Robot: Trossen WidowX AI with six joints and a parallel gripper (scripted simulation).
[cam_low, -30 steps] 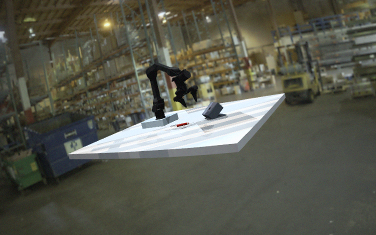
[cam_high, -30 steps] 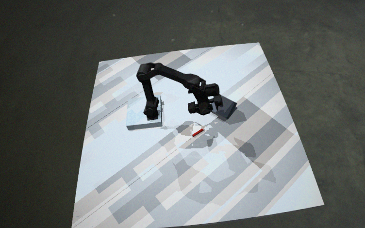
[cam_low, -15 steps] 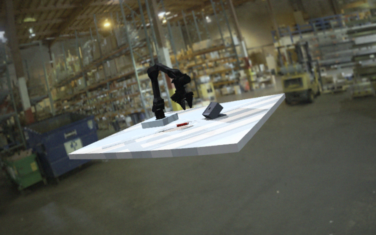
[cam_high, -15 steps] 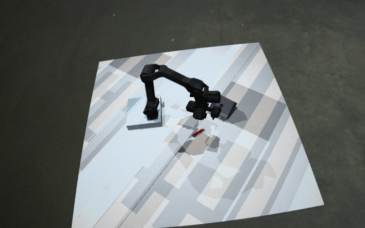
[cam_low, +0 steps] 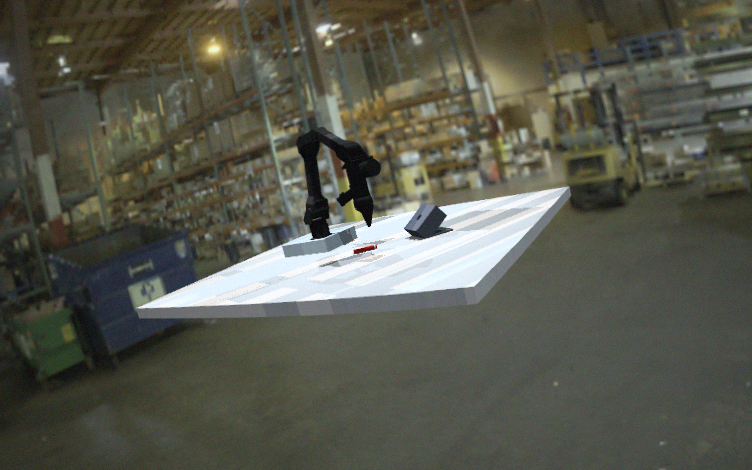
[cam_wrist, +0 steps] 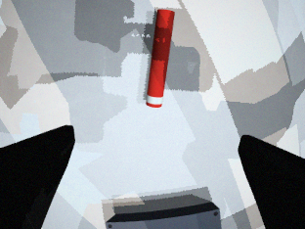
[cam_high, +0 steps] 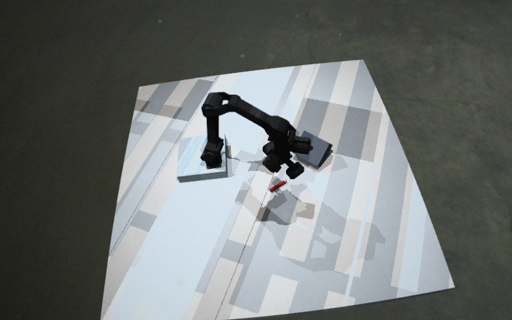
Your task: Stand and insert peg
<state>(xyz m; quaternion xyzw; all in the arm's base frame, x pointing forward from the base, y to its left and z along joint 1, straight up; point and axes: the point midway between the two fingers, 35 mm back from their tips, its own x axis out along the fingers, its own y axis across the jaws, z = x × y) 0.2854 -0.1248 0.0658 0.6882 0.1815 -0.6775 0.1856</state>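
My gripper tip is now 1 cm past the red peg, 1 cm to the left of it and 8 cm above it. Round my gripper tip: dark sloped panel (15 cm ahead, 12 cm to the left, 4 cm below).
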